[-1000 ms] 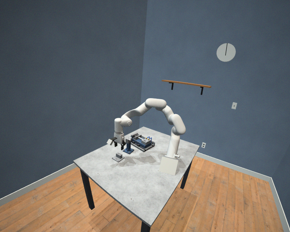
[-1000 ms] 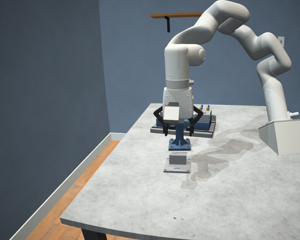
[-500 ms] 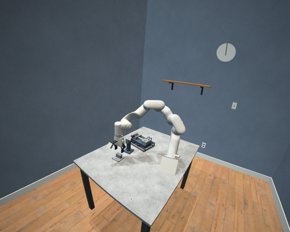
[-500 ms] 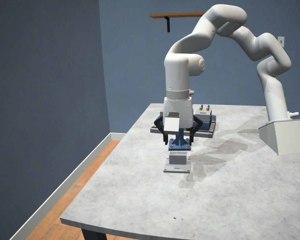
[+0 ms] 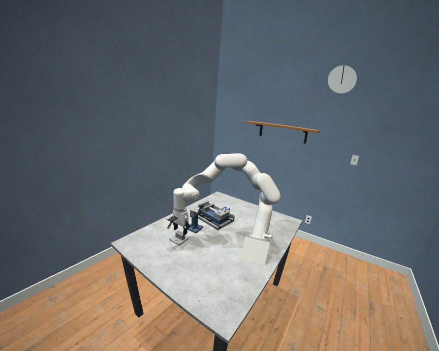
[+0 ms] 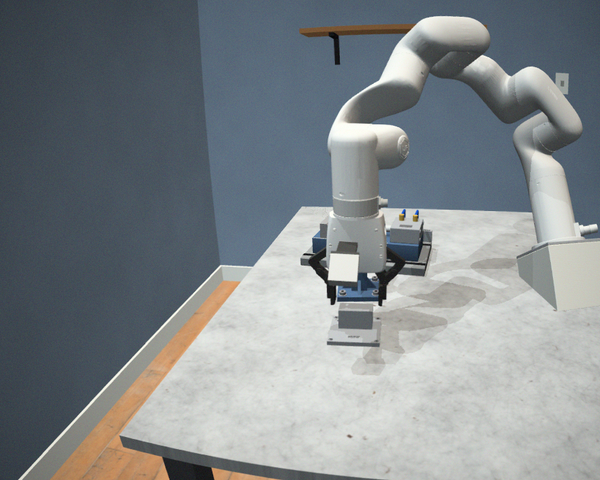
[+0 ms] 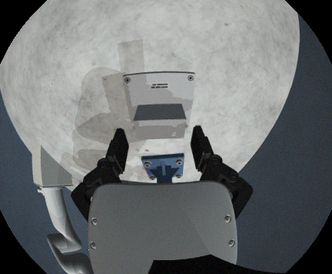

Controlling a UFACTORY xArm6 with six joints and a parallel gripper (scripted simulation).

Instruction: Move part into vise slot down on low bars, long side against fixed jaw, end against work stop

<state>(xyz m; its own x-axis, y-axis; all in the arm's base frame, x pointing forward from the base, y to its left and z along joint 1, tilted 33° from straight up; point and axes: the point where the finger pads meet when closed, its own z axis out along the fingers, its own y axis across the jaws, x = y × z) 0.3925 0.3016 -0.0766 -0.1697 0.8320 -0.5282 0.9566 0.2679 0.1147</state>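
The part lies 4 cm below my hand. Round my hand: work stop post 13 cm ahead, 28 cm to the right, 1 cm below; work stop 13 cm ahead, 30 cm to the right, 2 cm above; infeed plate 1 cm to the left, 6 cm below.
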